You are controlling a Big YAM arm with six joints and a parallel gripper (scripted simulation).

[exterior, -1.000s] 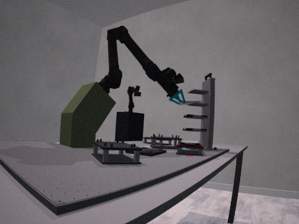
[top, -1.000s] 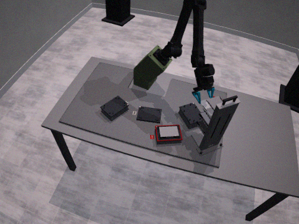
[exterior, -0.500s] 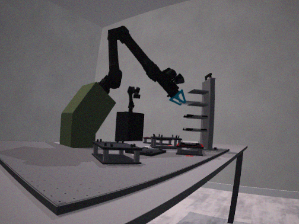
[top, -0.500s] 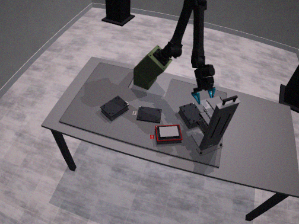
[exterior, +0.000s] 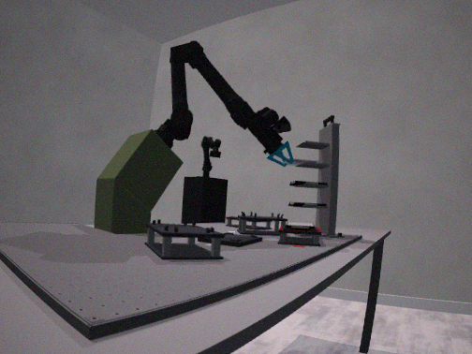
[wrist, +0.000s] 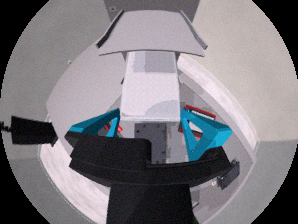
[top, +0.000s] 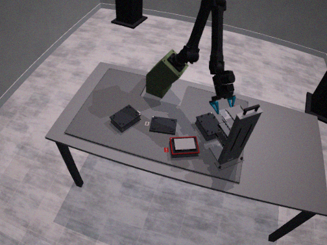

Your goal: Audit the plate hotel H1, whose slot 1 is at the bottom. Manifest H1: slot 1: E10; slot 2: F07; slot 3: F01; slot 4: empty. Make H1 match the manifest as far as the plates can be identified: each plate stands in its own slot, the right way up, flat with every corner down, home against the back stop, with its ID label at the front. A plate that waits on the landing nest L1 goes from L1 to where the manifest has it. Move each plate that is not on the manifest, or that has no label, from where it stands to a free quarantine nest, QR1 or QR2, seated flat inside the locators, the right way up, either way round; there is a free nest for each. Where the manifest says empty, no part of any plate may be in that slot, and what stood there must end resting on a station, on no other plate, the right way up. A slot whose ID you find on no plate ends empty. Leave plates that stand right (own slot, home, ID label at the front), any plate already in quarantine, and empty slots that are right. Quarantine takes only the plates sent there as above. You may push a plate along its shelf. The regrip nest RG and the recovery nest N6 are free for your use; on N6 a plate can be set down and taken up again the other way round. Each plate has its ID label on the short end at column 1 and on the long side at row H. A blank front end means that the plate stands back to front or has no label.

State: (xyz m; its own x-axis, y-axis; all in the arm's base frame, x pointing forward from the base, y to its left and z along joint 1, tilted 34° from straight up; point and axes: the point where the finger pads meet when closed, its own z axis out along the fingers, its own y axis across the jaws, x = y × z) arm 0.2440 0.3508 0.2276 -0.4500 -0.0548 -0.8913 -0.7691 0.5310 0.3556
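Now: hand 4 cm short of the white-topped plate and 4 cm to the right of it. Also, from my hand: plate hotel H1: 11 cm ahead, 13 cm to the left, 6 cm below; then red-framed nest: 24 cm behind, 7 cm to the left, 23 cm below.
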